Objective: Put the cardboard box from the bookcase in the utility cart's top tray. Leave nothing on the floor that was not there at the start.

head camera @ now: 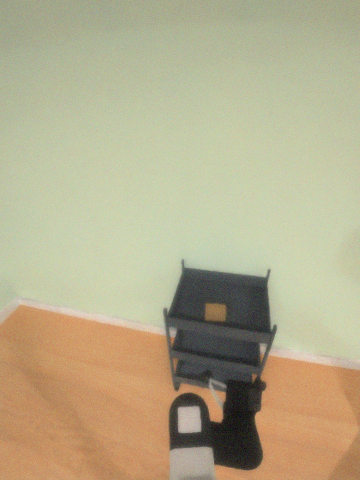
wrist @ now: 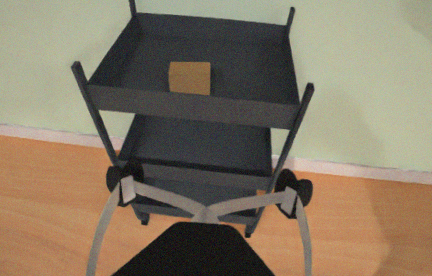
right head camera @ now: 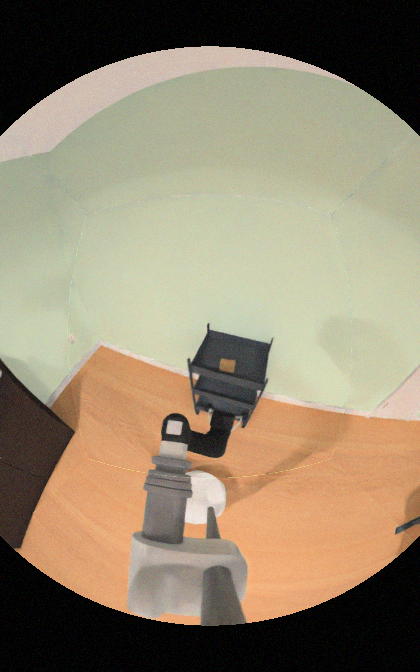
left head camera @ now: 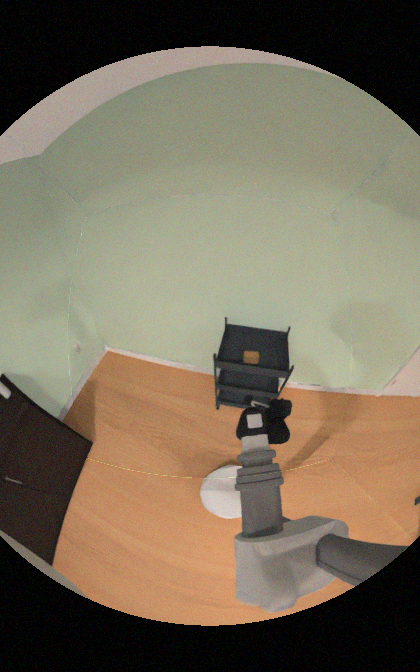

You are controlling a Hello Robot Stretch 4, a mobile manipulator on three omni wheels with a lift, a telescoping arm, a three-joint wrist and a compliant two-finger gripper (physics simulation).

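Frame: origin at the robot's base, x ahead, y left, z up, level; centimetres.
Seen in the pictures: gripper, fingertip midpoint: (head camera: 232,377) (wrist: 209,179).
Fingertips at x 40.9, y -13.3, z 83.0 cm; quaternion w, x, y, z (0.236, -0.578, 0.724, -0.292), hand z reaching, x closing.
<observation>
A point is followed by its place in that frame.
The small brown cardboard box (head camera: 215,311) {x 75.3, y -14.5, z 69.6 cm} (left head camera: 251,357) (right head camera: 227,365) (wrist: 190,78) {x 74.5, y -14.7, z 68.8 cm} rests inside the top tray of the dark utility cart (head camera: 220,328) {x 67.2, y -15.3, z 68.7 cm} (left head camera: 252,369) (right head camera: 227,379) (wrist: 200,107) {x 67.1, y -15.9, z 67.1 cm}, near the tray's front wall and apart from the gripper. My gripper (head camera: 233,381) {x 40.9, y -13.3, z 83.0 cm} (left head camera: 266,403) (right head camera: 225,418) (wrist: 209,179) {x 40.9, y -13.3, z 83.0 cm} is open, its two fingertips wide apart with nothing between them. It hangs in front of the cart; in the wrist view its fingertips show below the top tray, over the lower part of the cart. The bookcase cannot be made out.
The cart stands by the green wall. Dark brown furniture (left head camera: 40,470) (right head camera: 30,460) stands at the left. A white round object (left head camera: 219,492) (right head camera: 209,495) is low down, partly hidden by my arm. A dark bar (right head camera: 407,526) shows at the right edge of the right head view.
</observation>
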